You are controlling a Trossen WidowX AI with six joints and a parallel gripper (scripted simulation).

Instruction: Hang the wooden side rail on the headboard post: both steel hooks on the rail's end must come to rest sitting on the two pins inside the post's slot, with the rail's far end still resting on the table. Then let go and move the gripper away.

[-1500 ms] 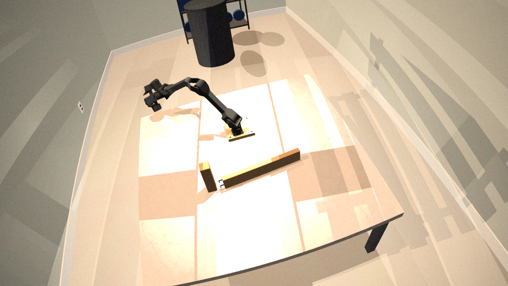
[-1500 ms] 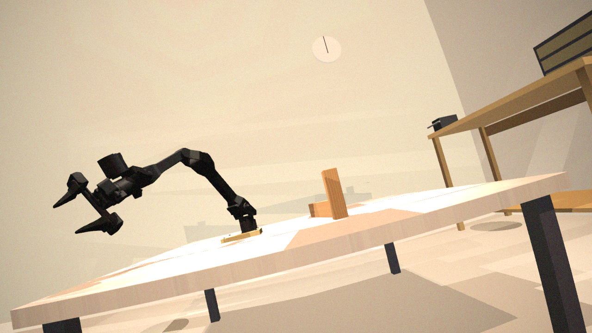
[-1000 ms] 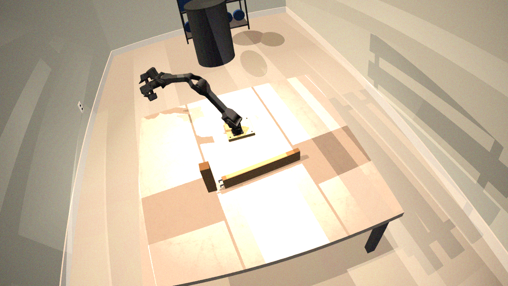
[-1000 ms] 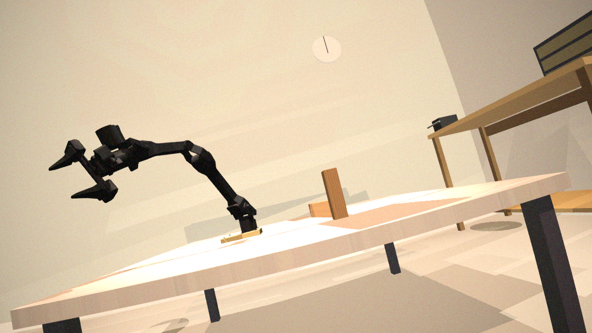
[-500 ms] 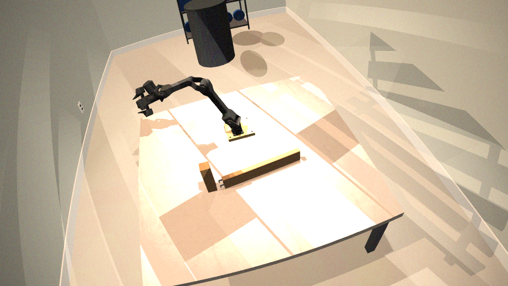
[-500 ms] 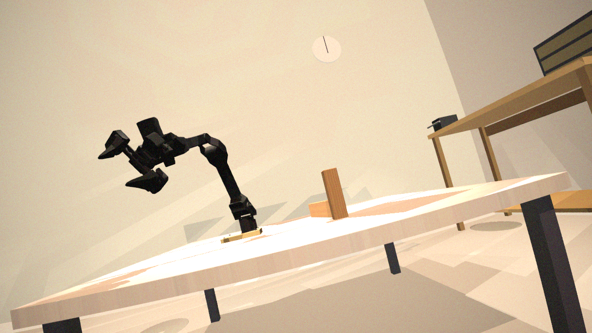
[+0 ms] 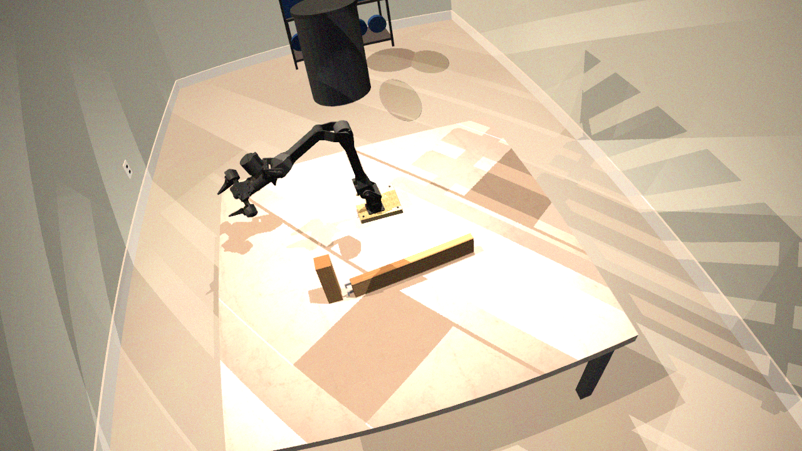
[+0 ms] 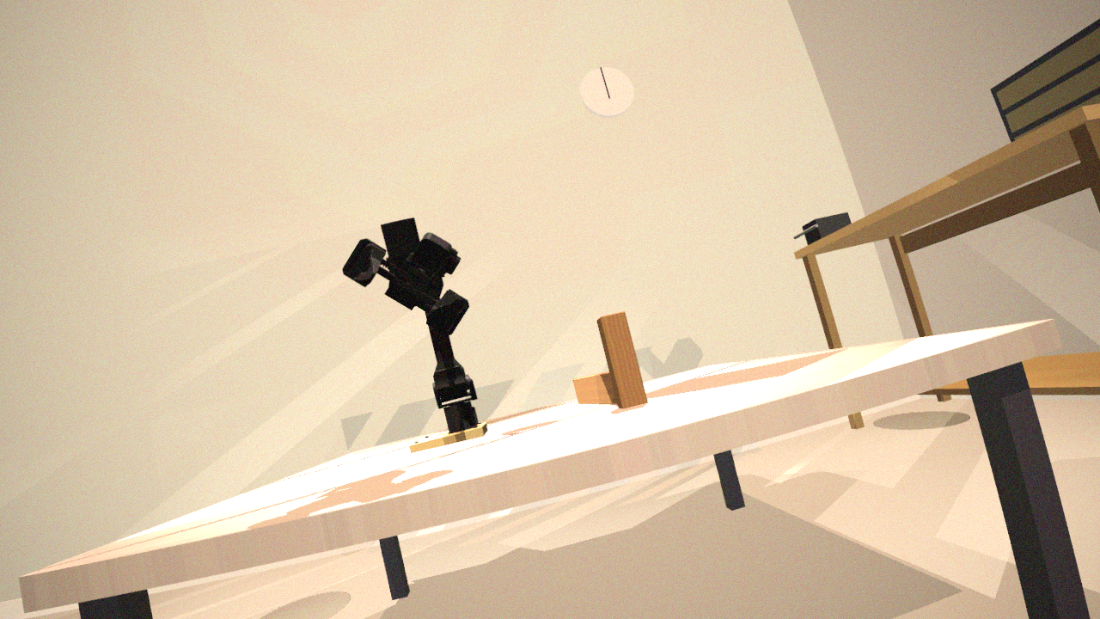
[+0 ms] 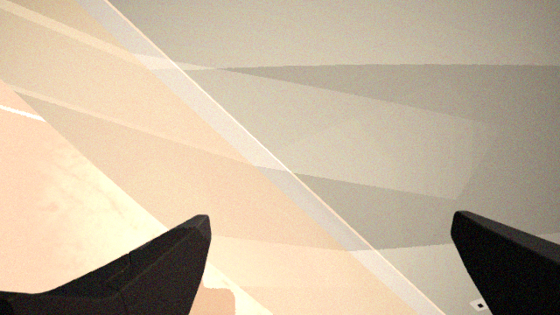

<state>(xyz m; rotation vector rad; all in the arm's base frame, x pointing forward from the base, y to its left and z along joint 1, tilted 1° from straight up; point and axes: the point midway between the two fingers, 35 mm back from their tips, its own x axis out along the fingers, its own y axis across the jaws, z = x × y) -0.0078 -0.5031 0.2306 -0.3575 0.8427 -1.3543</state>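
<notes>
The headboard post is 350 mm ahead of my gripper tip, 300 mm to the left of it and 160 mm below it.
</notes>
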